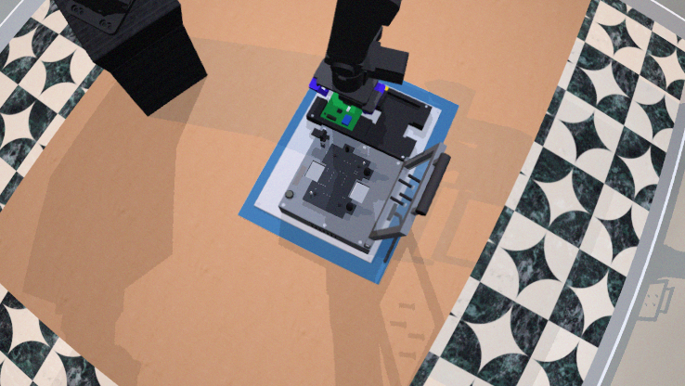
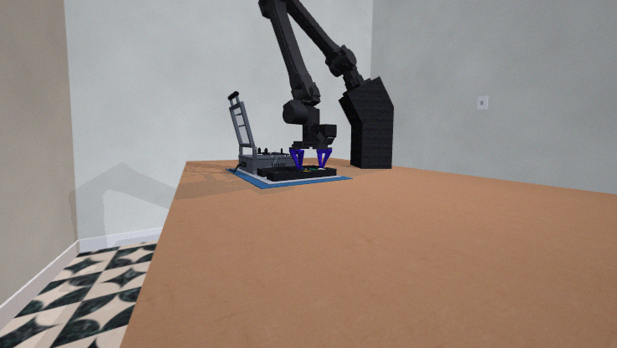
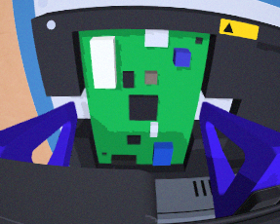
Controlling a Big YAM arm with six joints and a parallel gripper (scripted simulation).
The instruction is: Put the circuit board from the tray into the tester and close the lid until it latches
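My hand is right at the green circuit board. From my hand the other things lie so: black plate: 17 cm to the right, 5 cm ahead, 5 cm above; tester: 14 cm to the right, 9 cm above, 8 cm ahead; dark latch hook: 11 cm to the right, 6 cm above, 1 cm behind.
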